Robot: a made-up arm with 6 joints.
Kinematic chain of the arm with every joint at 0, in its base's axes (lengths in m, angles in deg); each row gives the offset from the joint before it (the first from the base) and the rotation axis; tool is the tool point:
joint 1: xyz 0 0 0.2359 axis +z
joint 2: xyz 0 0 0 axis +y
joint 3: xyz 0 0 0.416 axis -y
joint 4: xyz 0 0 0 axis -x
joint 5: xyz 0.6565 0 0 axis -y
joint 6: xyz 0 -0.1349 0 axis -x
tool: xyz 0 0 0
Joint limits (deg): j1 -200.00..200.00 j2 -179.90..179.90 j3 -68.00..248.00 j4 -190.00..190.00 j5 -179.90..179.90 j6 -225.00..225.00
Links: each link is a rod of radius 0.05 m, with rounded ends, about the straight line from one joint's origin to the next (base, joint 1, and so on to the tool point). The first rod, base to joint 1, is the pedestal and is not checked.
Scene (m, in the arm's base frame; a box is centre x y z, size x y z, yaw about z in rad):
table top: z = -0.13
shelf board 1: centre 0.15 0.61 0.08 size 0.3 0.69 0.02 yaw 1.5
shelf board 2: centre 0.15 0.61 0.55 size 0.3 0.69 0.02 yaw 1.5
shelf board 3: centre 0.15 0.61 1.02 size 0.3 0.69 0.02 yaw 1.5
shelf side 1: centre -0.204 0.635 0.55 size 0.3 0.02 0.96 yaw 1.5
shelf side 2: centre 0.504 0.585 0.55 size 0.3 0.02 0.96 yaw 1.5
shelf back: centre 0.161 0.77 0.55 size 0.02 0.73 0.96 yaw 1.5
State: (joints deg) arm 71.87 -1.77 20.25 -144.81 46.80 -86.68
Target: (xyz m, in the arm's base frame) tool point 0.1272 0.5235 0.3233
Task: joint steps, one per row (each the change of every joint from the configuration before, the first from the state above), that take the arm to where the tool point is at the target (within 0.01 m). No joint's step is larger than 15 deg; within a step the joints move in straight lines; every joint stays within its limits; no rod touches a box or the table.
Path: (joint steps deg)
1: -3.84 -14.21 -10.08 3.18 0.00 0.00
2: -3.84 -14.22 -10.08 3.18 0.00 0.00
3: -3.85 -14.21 -10.08 3.19 0.00 0.00
4: -0.96 -0.29 -14.64 2.81 0.00 0.00
5: -0.96 -0.29 -14.64 2.82 0.00 0.00
6: -0.97 -0.29 -14.64 2.82 0.00 0.00
7: 2.84 12.90 8.67 -3.08 0.00 0.00
8: 2.83 12.90 8.67 -3.08 0.00 0.00
9: 2.84 12.90 8.68 -3.07 0.00 0.00

